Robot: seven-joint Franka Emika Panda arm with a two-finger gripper.
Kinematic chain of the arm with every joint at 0, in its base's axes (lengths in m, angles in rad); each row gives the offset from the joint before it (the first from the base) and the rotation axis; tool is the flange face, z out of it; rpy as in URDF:
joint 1: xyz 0 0 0.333 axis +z
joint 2: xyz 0 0 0 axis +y
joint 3: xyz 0 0 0.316 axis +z
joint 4: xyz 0.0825 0 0 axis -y
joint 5: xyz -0.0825 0 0.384 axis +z
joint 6: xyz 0 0 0 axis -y
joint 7: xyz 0.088 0 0 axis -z
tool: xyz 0 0 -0.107 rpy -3.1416 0 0
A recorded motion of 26 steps. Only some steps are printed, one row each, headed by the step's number.
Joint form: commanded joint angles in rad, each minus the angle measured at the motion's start. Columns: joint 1, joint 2, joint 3, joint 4, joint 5, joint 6, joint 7.
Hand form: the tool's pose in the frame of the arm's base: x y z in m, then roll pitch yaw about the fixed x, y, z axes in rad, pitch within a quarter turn. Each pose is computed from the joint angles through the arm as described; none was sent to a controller.
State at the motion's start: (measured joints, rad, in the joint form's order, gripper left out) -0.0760 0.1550 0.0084 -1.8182 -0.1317 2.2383 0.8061
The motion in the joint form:
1: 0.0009 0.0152 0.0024 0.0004 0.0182 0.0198 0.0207
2: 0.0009 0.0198 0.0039 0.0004 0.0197 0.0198 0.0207
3: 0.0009 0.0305 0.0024 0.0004 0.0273 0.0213 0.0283
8: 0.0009 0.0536 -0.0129 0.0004 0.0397 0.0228 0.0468
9: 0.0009 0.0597 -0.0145 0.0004 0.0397 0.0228 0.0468
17: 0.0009 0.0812 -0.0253 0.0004 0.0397 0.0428 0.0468
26: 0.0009 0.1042 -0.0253 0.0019 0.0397 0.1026 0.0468
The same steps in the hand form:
1: 0.6312 -0.0440 0.4708 -3.0122 -0.2559 -0.8480
2: 0.6319 -0.0432 0.4679 -3.0144 -0.2515 -0.8466
3: 0.6334 -0.0439 0.4613 -3.0143 -0.2391 -0.8585
8: 0.6356 -0.0530 0.4467 -3.0201 -0.2159 -0.8952
9: 0.6362 -0.0540 0.4428 -3.0249 -0.2119 -0.8958
17: 0.6395 -0.0605 0.4312 -3.0273 -0.2122 -0.9041
26: 0.6470 -0.0604 0.4237 -2.9974 -0.2367 -0.9057

